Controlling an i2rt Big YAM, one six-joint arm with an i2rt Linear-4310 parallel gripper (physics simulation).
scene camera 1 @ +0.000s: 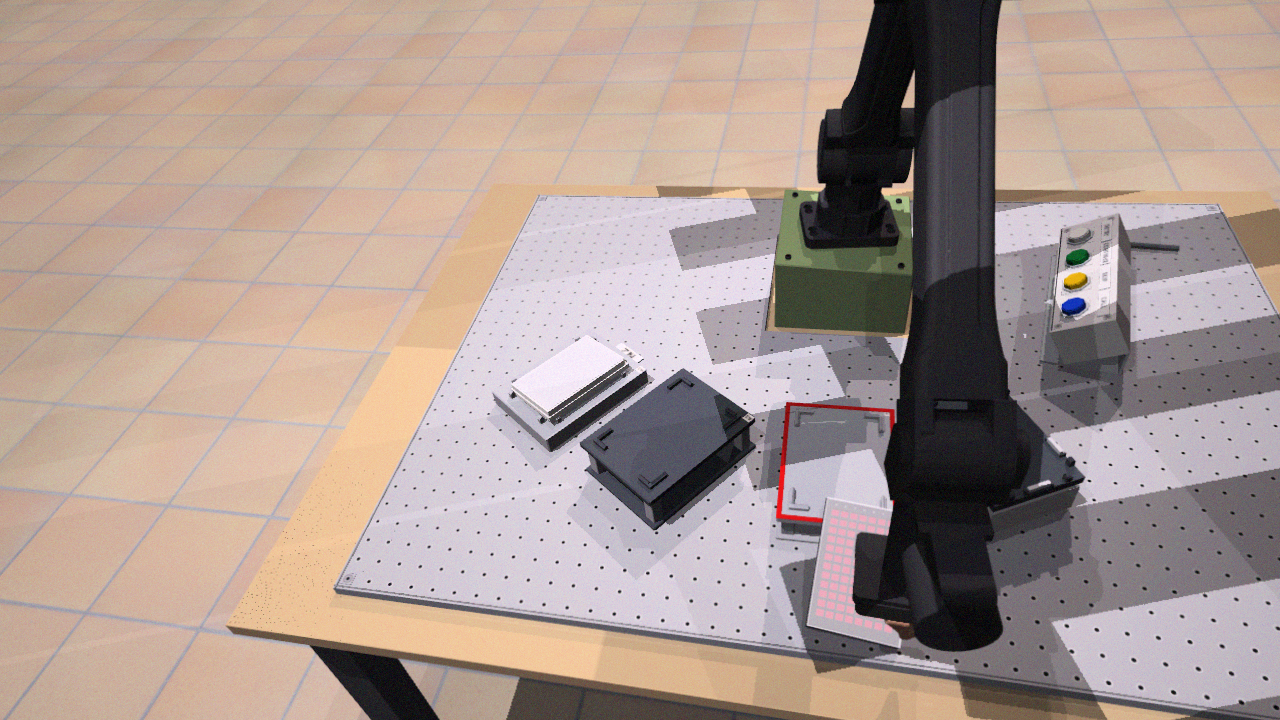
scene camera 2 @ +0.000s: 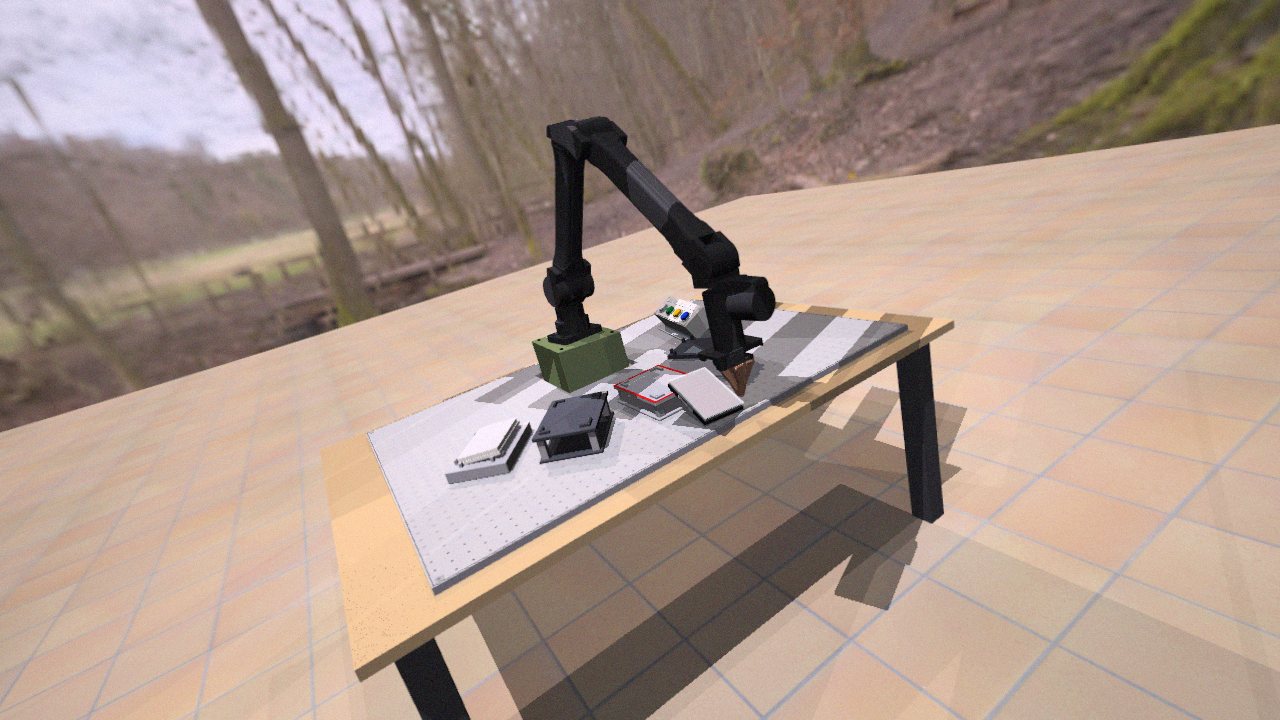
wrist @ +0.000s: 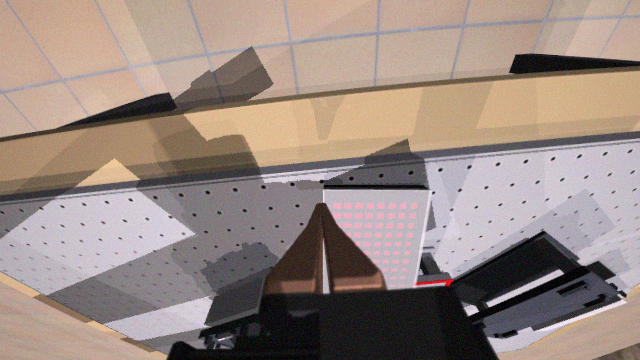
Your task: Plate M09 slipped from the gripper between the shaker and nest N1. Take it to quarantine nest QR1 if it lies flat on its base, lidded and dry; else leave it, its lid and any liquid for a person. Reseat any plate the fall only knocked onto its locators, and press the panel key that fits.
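Places are measured from the arm's base along level axes (x back, y left, z down), in metres.
Pixels of known places: gripper, fingertip midpoint: [scene camera 1: 903,632] [scene camera 2: 740,395] [wrist: 321,208]; arm's base, origin of the base link: [scene camera 1: 847,228] [scene camera 2: 575,336].
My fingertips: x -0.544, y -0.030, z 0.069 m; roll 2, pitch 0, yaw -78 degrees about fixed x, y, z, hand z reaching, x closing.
Observation:
For each thing: its top centre in the pictures, then the offset to it from my fingertips. "pt": a spot on its surface instead.
- red-edged nest, middle of its top: [scene camera 1: 838,457] [wrist: 386,320] [scene camera 2: 656,379] dx +0.190, dy -0.031, dz -0.021 m
- white plate, middle of its top: [scene camera 1: 568,369] [scene camera 2: 487,435] [wrist: 582,320] dx +0.352, dy -0.342, dz -0.022 m
- button panel, middle of its top: [scene camera 1: 1101,260] [scene camera 2: 679,302] dx +0.449, dy +0.322, dz -0.059 m
- dark raised nest, middle of its top: [scene camera 1: 666,426] [scene camera 2: 570,410] [wrist: 537,319] dx +0.237, dy -0.216, dz -0.034 m
- dark unit, surface spot: [scene camera 1: 1042,474] pt dx +0.150, dy +0.163, dz -0.030 m
A white-rimmed plate with pink wells [scene camera 1: 834,564] [scene camera 2: 703,394] [wrist: 380,226] lies tilted, one end up on the front edge of the red-edged nest [scene camera 1: 784,461] [wrist: 433,283], the other down toward the board's front edge. I cannot read its label or tell whether a lid is on it. My gripper [scene camera 2: 741,392] [wrist: 321,208] is shut and empty, its tips close beside the plate's long edge; the arm hides them in scene camera 1. A white plate [scene camera 1: 571,374] [scene camera 2: 490,440] sits on a grey base at the left; I cannot tell whether it is fully seated. The button panel [scene camera 1: 1114,308] [scene camera 2: 677,329] stands at the back right.
A dark raised nest [scene camera 1: 671,438] [scene camera 2: 571,416] with corner locators stands between the grey base and the red-edged nest. Another dark unit [scene camera 1: 1042,474] stands right of the red-edged nest, partly behind the arm. The green arm base [scene camera 1: 841,300] [scene camera 2: 586,362] is behind them.

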